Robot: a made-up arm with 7 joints. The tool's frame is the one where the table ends. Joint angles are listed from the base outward.
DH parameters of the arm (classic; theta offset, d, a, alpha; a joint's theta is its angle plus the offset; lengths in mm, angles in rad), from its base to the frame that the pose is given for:
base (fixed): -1.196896 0 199.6 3.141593
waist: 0.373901 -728 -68.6 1.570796
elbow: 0 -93.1 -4.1 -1.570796
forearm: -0.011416 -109.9 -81 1.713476
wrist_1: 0 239.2 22.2 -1.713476
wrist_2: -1.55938 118 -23.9 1.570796
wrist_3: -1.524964 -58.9 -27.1 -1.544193
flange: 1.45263 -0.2 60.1 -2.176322
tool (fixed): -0.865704 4.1 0 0
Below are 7 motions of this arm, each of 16 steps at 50 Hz.
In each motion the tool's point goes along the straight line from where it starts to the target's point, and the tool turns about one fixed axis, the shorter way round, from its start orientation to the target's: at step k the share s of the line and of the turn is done. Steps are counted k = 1, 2, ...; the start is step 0. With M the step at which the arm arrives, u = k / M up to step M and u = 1 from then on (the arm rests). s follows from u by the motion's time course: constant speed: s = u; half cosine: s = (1 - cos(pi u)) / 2; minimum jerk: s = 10 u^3 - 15 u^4 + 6 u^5.
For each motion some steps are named. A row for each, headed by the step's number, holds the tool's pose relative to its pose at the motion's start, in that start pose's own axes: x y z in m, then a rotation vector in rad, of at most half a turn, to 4 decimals.
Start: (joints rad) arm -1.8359 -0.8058 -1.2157 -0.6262 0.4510 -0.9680 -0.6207
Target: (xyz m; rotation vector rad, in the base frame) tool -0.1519 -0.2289 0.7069 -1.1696 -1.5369 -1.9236
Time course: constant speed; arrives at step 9
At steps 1, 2, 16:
1: -0.0009 -0.0004 0.0005 0.0051 -0.0083 -0.0018
2: -0.0018 -0.0007 0.0010 0.0103 -0.0167 -0.0036
16: -0.0079 -0.0032 0.0047 0.0463 -0.0750 -0.0161

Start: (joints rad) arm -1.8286 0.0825 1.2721 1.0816 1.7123 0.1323 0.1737
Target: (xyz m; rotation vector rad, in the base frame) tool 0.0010 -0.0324 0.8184 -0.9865 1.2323 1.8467
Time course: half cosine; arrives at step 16
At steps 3, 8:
3: -0.0001 -0.0001 0.0022 0.0239 -0.0126 -0.0381
8: -0.0006 -0.0006 0.0133 0.1417 -0.0748 -0.2261

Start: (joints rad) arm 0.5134 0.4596 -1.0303 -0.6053 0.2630 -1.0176 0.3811
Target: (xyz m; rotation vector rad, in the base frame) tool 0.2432 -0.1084 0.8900 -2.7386 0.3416 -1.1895
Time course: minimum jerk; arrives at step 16
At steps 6, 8, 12, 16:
6: 0.0036 -0.0055 -0.0005 -0.0108 0.0102 -0.0376
8: 0.0066 -0.0099 -0.0010 -0.0195 0.0186 -0.0684
12: 0.0119 -0.0178 -0.0018 -0.0350 0.0334 -0.1226
16: 0.0133 -0.0199 -0.0020 -0.0391 0.0372 -0.1368

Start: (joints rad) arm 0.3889 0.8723 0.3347 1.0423 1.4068 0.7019 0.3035
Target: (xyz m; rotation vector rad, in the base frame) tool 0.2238 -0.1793 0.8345 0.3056 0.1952 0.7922
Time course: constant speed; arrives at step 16
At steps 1, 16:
1: -0.0052 -0.0030 -0.0030 0.0174 0.0033 -0.0470
16: -0.0835 -0.0483 -0.0480 0.2780 0.0536 -0.7514

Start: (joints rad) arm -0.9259 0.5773 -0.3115 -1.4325 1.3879 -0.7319 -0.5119
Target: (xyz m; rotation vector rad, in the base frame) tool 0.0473 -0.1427 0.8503 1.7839 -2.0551 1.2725
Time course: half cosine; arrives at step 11
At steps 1, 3, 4, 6, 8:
1: -0.0001 0.0003 -0.0005 0.0002 -0.0008 -0.0012
3: -0.0005 0.0025 -0.0040 0.0016 -0.0072 -0.0100
4: -0.0008 0.0042 -0.0068 0.0028 -0.0122 -0.0170
6: -0.0016 0.0083 -0.0132 0.0054 -0.0237 -0.0332
8: -0.0024 0.0120 -0.0191 0.0079 -0.0344 -0.0482

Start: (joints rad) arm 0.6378 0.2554 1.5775 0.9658 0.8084 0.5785 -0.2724
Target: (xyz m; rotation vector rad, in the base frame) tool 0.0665 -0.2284 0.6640 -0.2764 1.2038 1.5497
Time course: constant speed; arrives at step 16
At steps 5, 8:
5: 0.0120 0.0027 0.0003 -0.1658 0.0450 0.1935
8: 0.0192 0.0043 0.0006 -0.2653 0.0719 0.3097

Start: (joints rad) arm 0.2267 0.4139 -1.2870 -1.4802 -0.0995 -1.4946 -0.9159
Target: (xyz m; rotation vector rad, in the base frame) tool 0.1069 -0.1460 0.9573 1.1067 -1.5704 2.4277
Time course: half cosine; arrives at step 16
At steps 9, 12, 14, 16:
9: -0.0232 0.0501 0.0040 -0.3535 -0.0295 0.1096
12: -0.0332 0.0716 0.0058 -0.5049 -0.0422 0.1565
14: -0.0374 0.0807 0.0065 -0.5690 -0.0475 0.1764
16: -0.0389 0.0839 0.0068 -0.5915 -0.0494 0.1833

